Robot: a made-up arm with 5 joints.
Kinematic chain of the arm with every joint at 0, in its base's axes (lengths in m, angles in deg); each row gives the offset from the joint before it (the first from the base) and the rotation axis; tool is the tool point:
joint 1: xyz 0 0 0.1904 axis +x
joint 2: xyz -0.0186 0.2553 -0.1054 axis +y
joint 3: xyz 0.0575 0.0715 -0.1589 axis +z
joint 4: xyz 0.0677 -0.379 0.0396 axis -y
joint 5: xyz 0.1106 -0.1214 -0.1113 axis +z
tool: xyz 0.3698 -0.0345 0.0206
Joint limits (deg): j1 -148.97..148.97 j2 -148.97..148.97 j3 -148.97..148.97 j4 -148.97..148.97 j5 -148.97..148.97
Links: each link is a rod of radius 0.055 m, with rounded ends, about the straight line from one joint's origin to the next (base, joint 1, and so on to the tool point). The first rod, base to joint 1, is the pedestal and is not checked.
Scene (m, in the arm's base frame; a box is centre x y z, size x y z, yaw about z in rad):
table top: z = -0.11
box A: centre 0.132 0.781 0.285 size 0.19 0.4 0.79 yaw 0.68
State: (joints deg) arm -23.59 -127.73 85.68 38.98 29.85
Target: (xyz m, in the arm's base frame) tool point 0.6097 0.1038 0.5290
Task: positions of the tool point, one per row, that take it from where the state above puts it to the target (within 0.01 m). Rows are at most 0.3 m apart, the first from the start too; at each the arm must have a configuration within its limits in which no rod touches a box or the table.
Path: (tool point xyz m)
1: -0.3164 0.7992 0.2999
2: -0.1966 0.7445 0.5408
3: -0.0127 0.6146 0.7252
4: 0.2283 0.4584 0.7700
5: 0.4489 0.2778 0.7023
6: 0.6097 0.1038 0.5290

